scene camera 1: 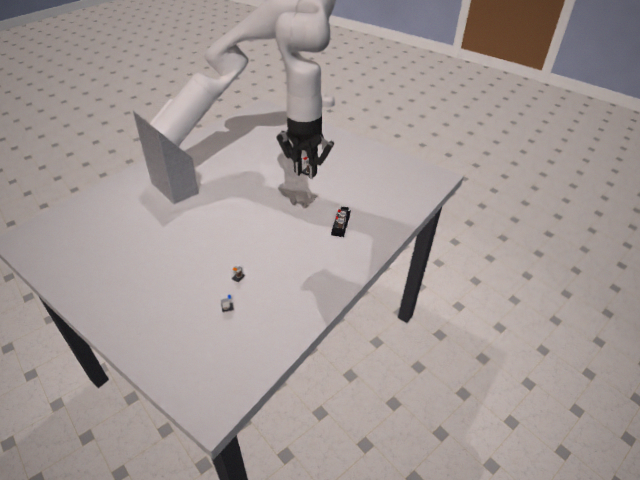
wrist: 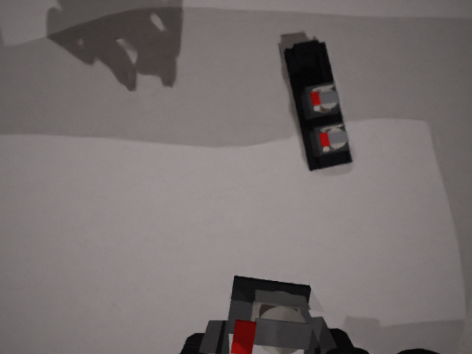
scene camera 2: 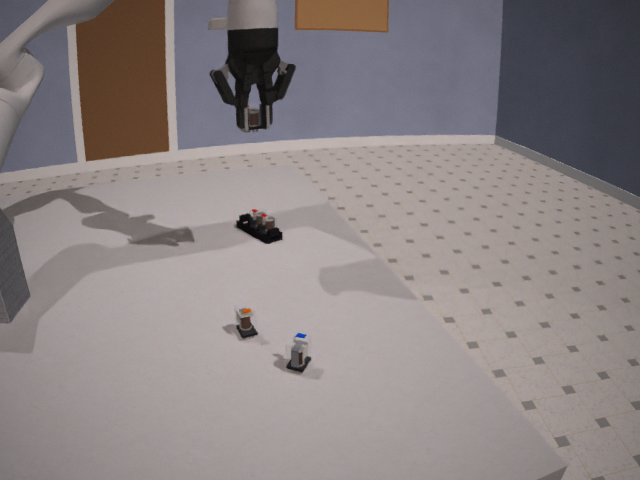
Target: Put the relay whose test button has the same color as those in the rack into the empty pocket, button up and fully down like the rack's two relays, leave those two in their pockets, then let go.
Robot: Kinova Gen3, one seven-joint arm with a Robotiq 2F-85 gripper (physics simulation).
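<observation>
My gripper (scene camera 1: 305,168) (scene camera 2: 253,121) (wrist: 270,336) is shut on a relay (scene camera 1: 306,163) (scene camera 2: 253,117) (wrist: 281,331) with a red test button, held upright, button up and pins down, high above the table. The black rack (scene camera 1: 338,233) (scene camera 2: 274,237) (wrist: 327,163) holds two relays with red buttons in adjacent pockets. The empty pocket (wrist: 306,66) is at the rack's upper end in the wrist view. There the rack lies ahead and to the right of the held relay, well apart and slightly turned against it. Both red buttons there face left, like the held one.
A relay with an orange button (scene camera 1: 237,273) (scene camera 2: 245,320) and a relay with a blue button (scene camera 1: 226,303) (scene camera 2: 298,352) stand on the table (scene camera 1: 170,320) (scene camera 2: 170,403), away from the rack. A grey angled block (scene camera 1: 173,173) stands by the arm's base.
</observation>
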